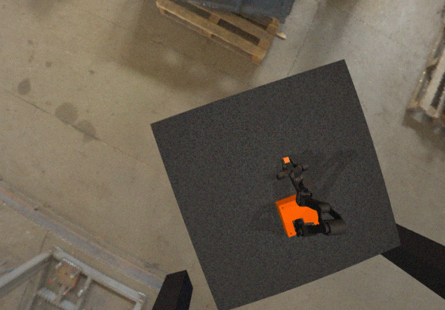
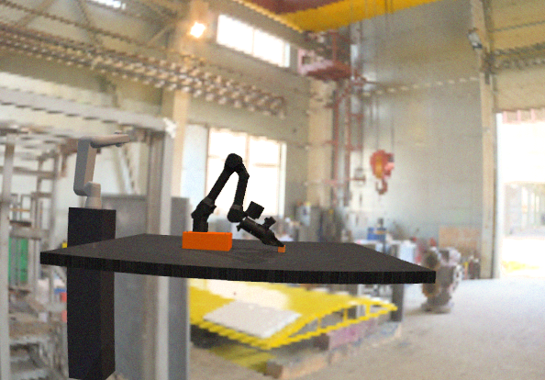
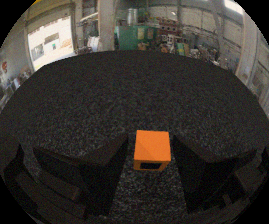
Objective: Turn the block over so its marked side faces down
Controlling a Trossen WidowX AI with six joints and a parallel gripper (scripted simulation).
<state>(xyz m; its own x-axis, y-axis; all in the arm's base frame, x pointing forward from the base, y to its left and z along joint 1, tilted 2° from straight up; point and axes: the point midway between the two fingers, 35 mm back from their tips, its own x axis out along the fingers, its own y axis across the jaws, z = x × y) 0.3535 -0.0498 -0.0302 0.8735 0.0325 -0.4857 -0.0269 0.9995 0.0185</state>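
Now: the small orange block 20 mm behind my gripper tip and 10 mm below it.
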